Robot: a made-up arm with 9 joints. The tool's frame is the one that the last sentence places.
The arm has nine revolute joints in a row. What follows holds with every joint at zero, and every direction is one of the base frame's.
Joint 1 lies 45.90 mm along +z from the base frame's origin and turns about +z.
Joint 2 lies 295.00 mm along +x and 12.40 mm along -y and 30.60 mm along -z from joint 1 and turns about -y.
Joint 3 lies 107.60 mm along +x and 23.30 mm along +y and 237.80 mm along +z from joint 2 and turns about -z.
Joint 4 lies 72.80 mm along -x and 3.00 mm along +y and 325.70 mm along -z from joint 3 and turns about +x.
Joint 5 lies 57.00 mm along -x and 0.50 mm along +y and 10.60 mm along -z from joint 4 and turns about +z.
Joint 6 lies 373.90 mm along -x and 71.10 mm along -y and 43.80 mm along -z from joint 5 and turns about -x.
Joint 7 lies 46.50 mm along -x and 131.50 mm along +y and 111.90 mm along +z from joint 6 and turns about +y.
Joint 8 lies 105.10 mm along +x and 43.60 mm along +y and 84.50 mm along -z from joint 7 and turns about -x.
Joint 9 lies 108.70 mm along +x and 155.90 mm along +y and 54.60 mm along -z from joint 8 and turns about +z.
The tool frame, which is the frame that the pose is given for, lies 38.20 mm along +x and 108.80 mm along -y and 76.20 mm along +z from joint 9; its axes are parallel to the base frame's.
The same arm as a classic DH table. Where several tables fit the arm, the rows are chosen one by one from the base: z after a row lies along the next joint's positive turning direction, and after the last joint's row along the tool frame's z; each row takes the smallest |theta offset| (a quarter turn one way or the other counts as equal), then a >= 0, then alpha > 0; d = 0 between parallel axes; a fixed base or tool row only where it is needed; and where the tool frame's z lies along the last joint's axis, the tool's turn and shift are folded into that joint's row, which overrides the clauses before.
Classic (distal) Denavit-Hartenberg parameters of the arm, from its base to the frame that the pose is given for. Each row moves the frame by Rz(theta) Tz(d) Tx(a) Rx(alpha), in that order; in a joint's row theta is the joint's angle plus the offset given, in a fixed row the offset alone. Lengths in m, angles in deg.
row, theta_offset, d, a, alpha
joint 1, 0, 0.0153, 0.295, 90
joint 2, 0, -0.0109, 0.1076, 90
joint 3, -90, 0.0879, 0.003, -90
joint 4, 0, -0.1298, 0.0005, -90
joint 5, 0, -0.0544, -0.0711, -90
joint 6, -90, 0.4204, 0.1119, -90
joint 7, 0, 0.1751, -0.0845, 90
joint 8, 90, -0.2138, 0.1559, 90
joint 9, 19.35, 0, -0.1153, 0
tool (fixed), -109.35, 0.0216, 0, 0

